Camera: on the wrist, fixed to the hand. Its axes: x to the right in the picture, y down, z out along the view.
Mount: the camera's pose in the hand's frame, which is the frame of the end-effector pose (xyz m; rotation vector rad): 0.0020 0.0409 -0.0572 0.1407 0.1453 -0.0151
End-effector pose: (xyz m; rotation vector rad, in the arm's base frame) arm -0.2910 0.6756 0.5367 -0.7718 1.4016 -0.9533
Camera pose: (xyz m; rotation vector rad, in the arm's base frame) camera -0.3444 0.6975 0.4964 -0.6187 1.4379 -1.1256
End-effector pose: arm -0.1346 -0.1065 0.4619 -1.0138 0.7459 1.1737
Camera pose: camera -0.1718 -0.1558 0.4282 -0.9922 0.9212 1.0273
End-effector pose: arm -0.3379 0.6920 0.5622 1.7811 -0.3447 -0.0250
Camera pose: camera -0.3334 0.7378 0.6154 1.9125 -0.2328 0.1201
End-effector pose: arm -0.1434 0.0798 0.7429 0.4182 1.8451 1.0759
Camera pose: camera -0.1990 0.0754 0.7858 0.4164 2.0575 0.9917
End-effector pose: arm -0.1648 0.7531 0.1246 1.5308 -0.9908 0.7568
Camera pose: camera -0.1978 0.8071 0.1553 1.5774 -0.8319 0.9298
